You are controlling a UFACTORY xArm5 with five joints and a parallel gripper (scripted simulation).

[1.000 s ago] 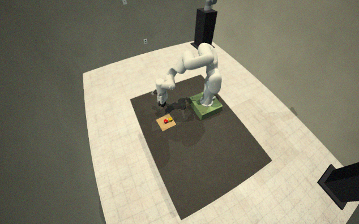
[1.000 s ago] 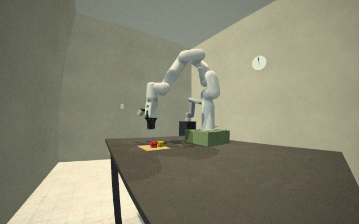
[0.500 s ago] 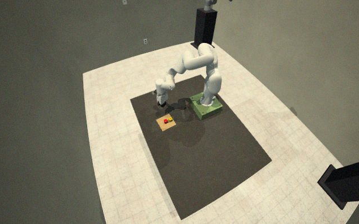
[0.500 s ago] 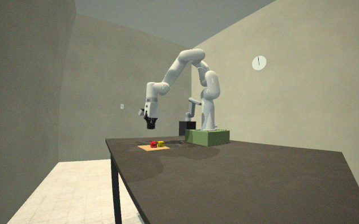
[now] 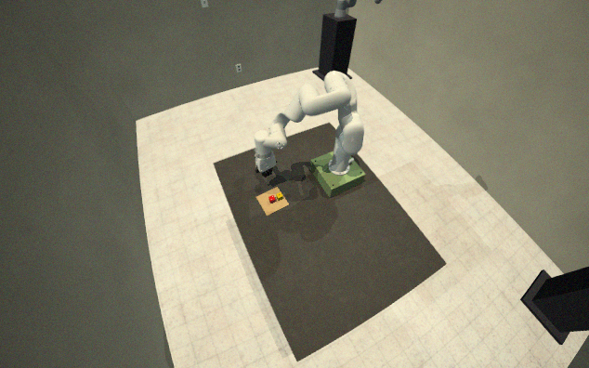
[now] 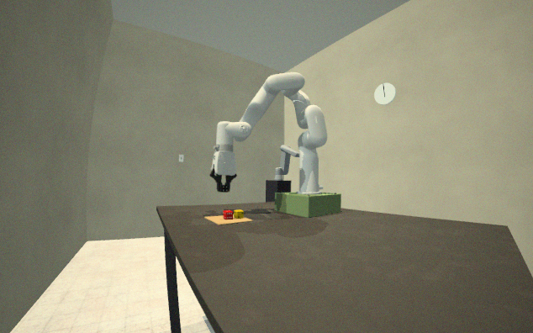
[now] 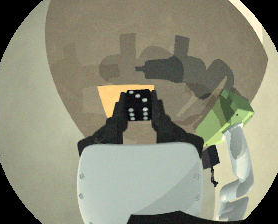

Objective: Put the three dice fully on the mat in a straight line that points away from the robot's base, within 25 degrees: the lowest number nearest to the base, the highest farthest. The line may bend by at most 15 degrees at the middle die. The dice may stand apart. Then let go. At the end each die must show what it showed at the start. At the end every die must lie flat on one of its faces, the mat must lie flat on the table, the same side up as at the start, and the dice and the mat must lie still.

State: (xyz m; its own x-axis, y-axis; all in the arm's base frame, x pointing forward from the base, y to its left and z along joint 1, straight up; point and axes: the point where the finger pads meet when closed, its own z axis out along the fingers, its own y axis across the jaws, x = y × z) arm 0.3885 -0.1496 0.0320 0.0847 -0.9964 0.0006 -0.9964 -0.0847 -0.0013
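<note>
The red die lies 3 cm ahead of my hand, 11 cm to the left of it and 10 cm below it. Round my hand: black die: 1 cm below; then tan mat: 3 cm ahead, 11 cm to the left, 12 cm below; then yellow die: 1 cm behind, 12 cm to the left, 10 cm below.
</note>
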